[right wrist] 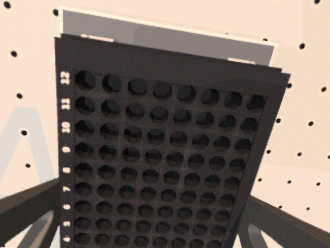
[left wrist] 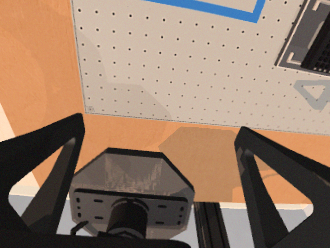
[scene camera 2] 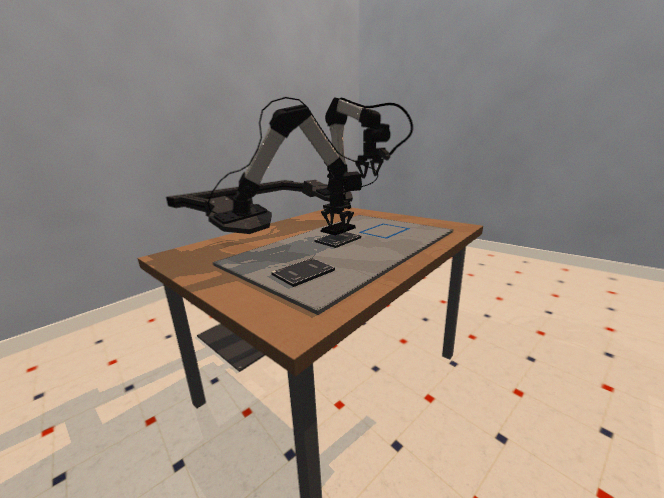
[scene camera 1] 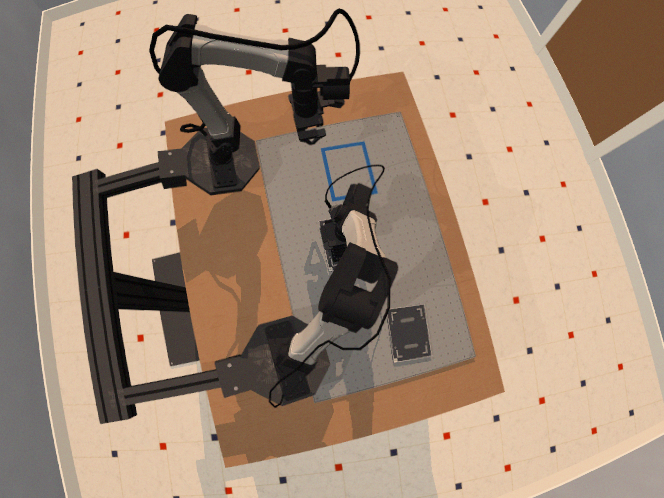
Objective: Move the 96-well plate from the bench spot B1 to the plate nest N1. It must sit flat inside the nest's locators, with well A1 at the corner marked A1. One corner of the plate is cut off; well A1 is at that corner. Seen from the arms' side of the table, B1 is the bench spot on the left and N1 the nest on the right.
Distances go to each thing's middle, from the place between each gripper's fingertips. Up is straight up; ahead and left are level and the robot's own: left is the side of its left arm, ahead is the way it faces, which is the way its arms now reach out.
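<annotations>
Dark nest [right wrist: 121, 31]: my right hand 5 cm above it. From my right hand: nest N1 [scene camera 1: 416, 331] 33 cm to the right, 5 cm below, 9 cm ahead; black 96-well plate [right wrist: 139, 151] 1 cm below.
From my left hand [scene camera 1: 307, 129]: dark nest 280 mm to the right, 10 mm ahead, 230 mm below; nest N1 620 mm to the right, 100 mm ahead, 230 mm below. Black 96-well plate: left hand 190 mm above it, 280 mm to the left of it, 10 mm short of it.
</annotations>
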